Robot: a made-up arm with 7 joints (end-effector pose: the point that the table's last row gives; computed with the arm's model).
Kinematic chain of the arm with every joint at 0, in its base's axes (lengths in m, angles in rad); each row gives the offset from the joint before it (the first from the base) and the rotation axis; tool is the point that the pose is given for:
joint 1: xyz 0 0 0.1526 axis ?
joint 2: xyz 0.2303 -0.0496 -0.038 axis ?
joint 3: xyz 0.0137 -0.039 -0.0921 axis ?
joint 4: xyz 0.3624 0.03 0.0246 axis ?
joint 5: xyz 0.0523 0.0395 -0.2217 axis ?
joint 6: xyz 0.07 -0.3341 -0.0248 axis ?
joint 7: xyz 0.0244 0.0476 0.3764 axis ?
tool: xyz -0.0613 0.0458 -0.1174
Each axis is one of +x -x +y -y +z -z.
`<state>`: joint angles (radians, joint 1 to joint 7).
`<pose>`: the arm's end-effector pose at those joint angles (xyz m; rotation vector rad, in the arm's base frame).
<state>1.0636 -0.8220 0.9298 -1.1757 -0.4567 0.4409 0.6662</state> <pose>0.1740 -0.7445 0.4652 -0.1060 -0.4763 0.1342</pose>
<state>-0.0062 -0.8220 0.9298 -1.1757 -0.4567 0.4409 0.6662</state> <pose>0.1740 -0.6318 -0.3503 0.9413 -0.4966 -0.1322</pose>
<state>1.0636 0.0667 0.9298 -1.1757 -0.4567 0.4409 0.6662</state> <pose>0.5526 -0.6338 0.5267 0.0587 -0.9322 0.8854</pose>
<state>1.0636 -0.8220 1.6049 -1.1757 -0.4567 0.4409 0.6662</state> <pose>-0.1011 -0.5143 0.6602 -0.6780 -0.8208 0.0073</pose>
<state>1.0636 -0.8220 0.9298 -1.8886 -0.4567 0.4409 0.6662</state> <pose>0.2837 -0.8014 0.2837 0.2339 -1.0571 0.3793</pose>
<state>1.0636 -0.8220 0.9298 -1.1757 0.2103 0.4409 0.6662</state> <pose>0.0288 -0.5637 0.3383 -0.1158 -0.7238 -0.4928</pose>
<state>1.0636 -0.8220 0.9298 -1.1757 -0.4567 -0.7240 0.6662</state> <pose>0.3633 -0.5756 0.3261 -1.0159 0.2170 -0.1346</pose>
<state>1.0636 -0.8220 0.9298 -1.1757 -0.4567 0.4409 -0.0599</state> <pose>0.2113 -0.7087 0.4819 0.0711 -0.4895 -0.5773</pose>
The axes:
joint 1: -x
joint 2: -y
joint 3: -z
joint 4: -x
joint 5: -z
joint 6: +x
joint 7: +z

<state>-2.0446 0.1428 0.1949 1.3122 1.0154 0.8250 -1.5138</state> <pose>0.3048 -0.1224 -0.0761 1.1380 1.2562 -2.5211</pose>
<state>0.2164 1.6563 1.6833 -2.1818 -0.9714 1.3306 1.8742</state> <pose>0.3511 -0.9913 0.5918 1.0050 0.8527 -0.1026</pose>
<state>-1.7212 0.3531 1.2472 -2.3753 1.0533 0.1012 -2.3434</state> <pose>0.5841 0.2180 -0.0660 -0.5659 -1.6372 -1.3593</pose>
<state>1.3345 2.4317 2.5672 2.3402 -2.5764 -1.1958 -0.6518</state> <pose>0.5416 -0.3569 0.1593 -0.9573 -0.6646 1.2737</pose>
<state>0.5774 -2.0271 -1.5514 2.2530 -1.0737 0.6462 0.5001</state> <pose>0.3226 0.6215 -0.2253 0.1022 1.6769 2.5658</pose>
